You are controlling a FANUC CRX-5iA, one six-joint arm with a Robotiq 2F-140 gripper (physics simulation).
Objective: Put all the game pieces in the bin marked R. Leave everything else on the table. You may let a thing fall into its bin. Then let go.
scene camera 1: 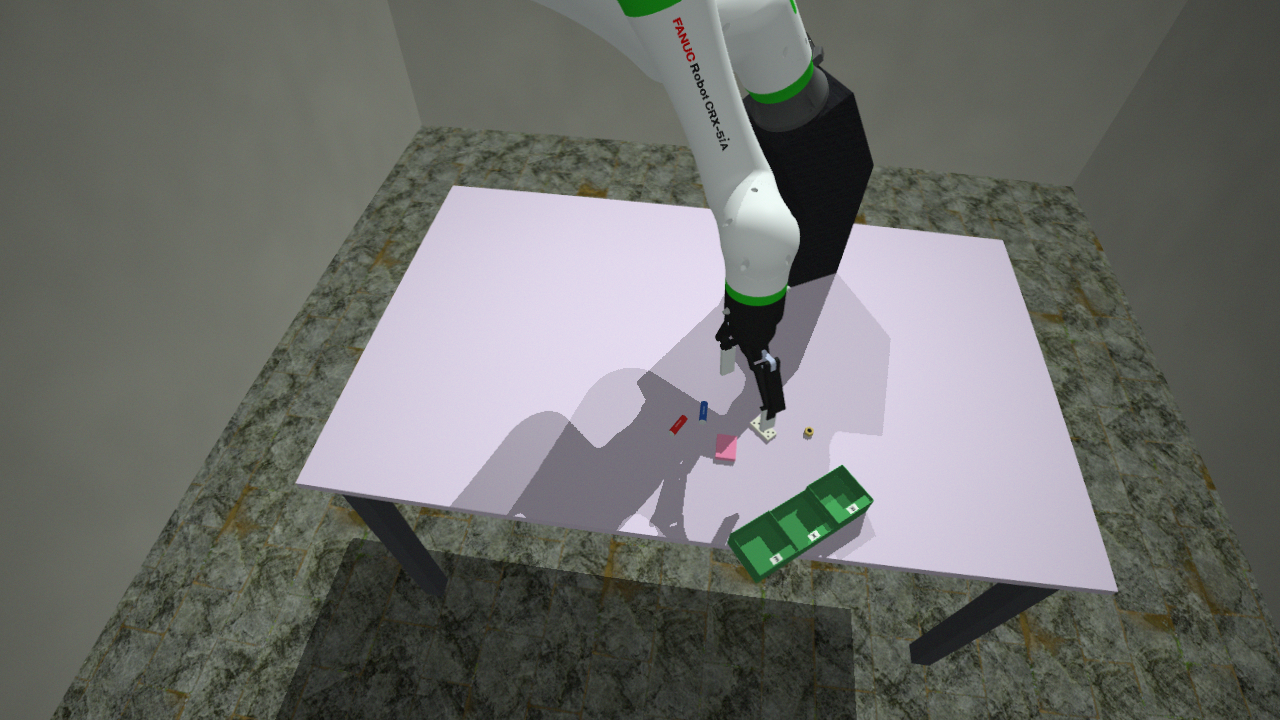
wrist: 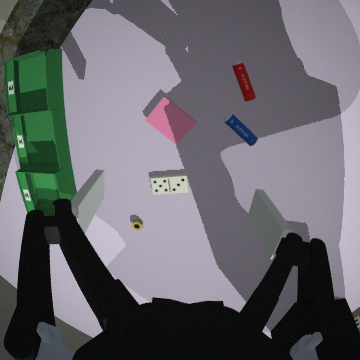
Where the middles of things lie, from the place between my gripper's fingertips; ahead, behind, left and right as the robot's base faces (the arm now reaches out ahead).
My gripper is now 11 cm above the pink block (wrist: pixel 169 119), 5 cm short of it and 2 cm to the left of it. Round my hand: green three-compartment bin (scene camera 1: pixel 764 545): 18 cm ahead, 13 cm to the left, 9 cm below.
